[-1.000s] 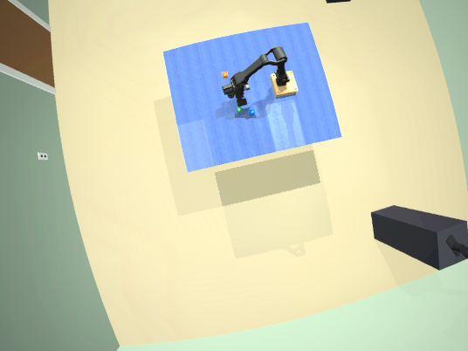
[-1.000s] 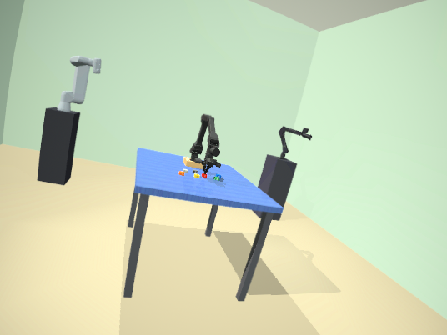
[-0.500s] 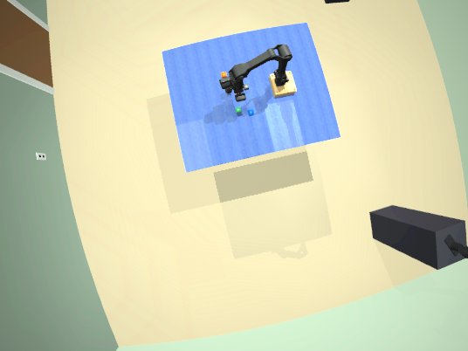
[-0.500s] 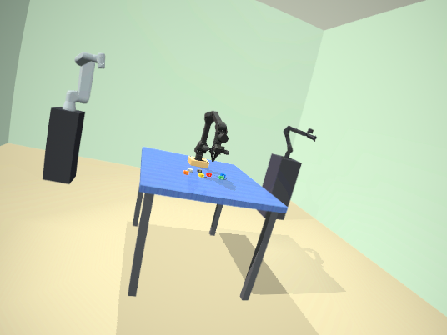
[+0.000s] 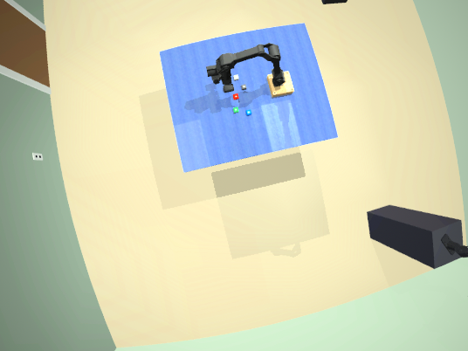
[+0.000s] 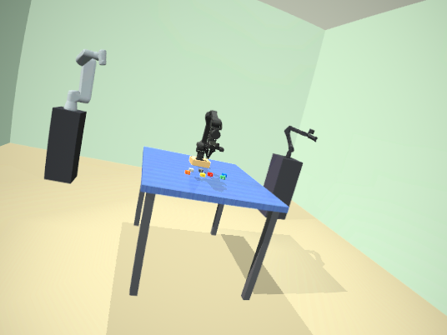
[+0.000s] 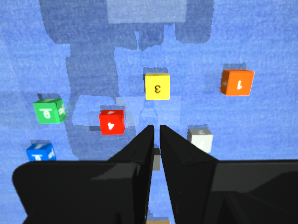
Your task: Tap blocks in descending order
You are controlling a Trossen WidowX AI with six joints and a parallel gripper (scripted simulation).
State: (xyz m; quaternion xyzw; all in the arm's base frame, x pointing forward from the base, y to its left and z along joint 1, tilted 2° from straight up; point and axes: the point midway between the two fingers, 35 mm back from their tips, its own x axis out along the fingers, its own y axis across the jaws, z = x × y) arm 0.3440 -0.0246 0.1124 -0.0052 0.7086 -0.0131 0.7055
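Right now my gripper tip is 120 mm above the yellow block, 10 mm to the left of it and 10 mm short of it. The rest, counted from my gripper tip: red block: 120 mm below, 60 mm to the left, 50 mm behind; then dark grey block: 120 mm below, 120 mm behind; then orange block: 120 mm to the right, 120 mm below, 10 mm ahead.
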